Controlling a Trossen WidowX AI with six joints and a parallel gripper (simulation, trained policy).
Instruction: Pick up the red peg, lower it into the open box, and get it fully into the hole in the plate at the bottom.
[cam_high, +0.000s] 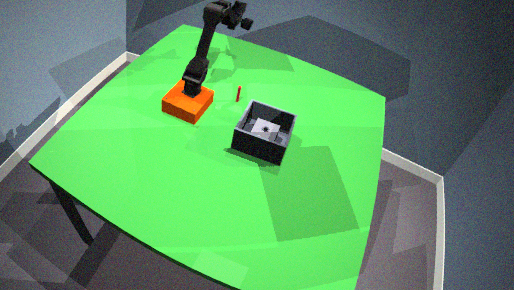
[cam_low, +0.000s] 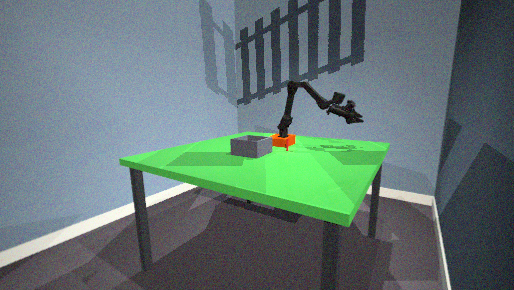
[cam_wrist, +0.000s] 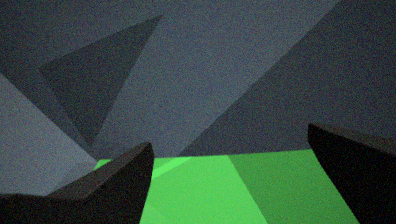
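My gripper tip is 38 cm to the left of the red peg, 27 cm short of it and 16 cm above it. From my gripper tip the other things lie so: light grey plate: 52 cm to the right, 46 cm ahead, 16 cm below; grey box: 52 cm to the right, 46 cm ahead, 18 cm below.
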